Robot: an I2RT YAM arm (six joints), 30 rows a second.
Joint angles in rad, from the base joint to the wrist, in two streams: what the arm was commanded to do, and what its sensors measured. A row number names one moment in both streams.
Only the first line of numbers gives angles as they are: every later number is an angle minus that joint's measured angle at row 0.
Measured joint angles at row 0:
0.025 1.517 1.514 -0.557 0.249 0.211
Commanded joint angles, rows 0 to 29:
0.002 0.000 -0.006 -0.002 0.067 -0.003
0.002 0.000 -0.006 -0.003 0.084 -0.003
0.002 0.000 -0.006 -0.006 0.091 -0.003
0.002 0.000 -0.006 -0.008 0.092 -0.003
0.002 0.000 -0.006 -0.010 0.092 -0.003
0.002 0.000 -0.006 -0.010 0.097 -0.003
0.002 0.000 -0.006 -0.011 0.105 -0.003
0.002 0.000 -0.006 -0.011 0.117 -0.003
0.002 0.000 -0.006 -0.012 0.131 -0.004
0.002 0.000 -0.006 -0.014 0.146 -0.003
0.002 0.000 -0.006 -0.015 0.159 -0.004
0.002 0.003 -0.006 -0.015 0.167 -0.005
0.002 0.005 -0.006 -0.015 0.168 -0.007
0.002 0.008 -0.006 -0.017 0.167 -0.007
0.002 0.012 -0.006 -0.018 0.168 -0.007
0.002 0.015 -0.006 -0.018 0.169 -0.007
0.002 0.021 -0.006 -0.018 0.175 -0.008
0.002 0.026 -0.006 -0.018 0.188 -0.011
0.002 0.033 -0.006 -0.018 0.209 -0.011
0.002 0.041 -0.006 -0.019 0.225 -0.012
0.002 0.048 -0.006 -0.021 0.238 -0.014
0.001 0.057 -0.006 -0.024 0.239 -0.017
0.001 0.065 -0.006 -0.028 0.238 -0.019
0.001 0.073 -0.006 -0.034 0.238 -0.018
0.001 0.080 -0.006 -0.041 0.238 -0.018
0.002 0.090 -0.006 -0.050 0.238 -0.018
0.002 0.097 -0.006 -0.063 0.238 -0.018
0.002 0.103 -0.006 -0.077 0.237 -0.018
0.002 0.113 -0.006 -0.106 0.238 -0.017
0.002 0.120 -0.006 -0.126 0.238 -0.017
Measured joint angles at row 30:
0.000 0.100 0.000 -0.084 0.218 -0.005
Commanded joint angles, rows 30 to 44:
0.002 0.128 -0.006 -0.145 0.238 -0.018
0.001 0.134 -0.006 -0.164 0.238 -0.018
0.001 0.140 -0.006 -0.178 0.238 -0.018
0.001 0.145 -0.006 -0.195 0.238 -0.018
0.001 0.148 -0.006 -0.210 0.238 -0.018
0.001 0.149 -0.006 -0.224 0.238 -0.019
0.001 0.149 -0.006 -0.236 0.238 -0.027
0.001 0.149 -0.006 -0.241 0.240 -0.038
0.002 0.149 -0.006 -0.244 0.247 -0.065
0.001 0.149 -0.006 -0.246 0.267 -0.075
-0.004 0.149 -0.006 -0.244 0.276 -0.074
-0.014 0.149 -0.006 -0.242 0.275 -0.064
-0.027 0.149 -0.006 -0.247 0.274 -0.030
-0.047 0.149 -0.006 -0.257 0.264 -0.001
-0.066 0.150 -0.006 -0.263 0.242 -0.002
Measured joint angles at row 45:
-0.016 0.146 0.000 -0.249 0.243 -0.033
